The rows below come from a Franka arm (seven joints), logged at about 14 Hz.
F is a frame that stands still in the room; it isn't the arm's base.
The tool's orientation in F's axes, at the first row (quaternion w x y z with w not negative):
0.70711 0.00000 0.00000 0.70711
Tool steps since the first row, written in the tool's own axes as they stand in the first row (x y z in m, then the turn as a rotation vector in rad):
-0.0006 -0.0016 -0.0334 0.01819 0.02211 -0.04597
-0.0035 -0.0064 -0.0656 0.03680 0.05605 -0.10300
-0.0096 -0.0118 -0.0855 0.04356 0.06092 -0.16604
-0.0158 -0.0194 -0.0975 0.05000 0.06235 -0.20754
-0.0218 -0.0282 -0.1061 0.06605 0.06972 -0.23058
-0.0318 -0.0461 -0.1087 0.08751 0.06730 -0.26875
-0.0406 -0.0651 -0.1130 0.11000 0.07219 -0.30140
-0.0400 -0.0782 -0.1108 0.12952 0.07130 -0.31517
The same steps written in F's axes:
0.0016 -0.0006 -0.0334 -0.02211 0.01819 -0.04597
0.0064 -0.0035 -0.0656 -0.05605 0.03680 -0.10300
0.0118 -0.0096 -0.0855 -0.06092 0.04356 -0.16604
0.0194 -0.0158 -0.0975 -0.06235 0.05000 -0.20754
0.0282 -0.0218 -0.1061 -0.06972 0.06605 -0.23058
0.0461 -0.0318 -0.1087 -0.06730 0.08751 -0.26875
0.0651 -0.0406 -0.1130 -0.07219 0.11000 -0.30140
0.0782 -0.0400 -0.1108 -0.07130 0.12952 -0.31517

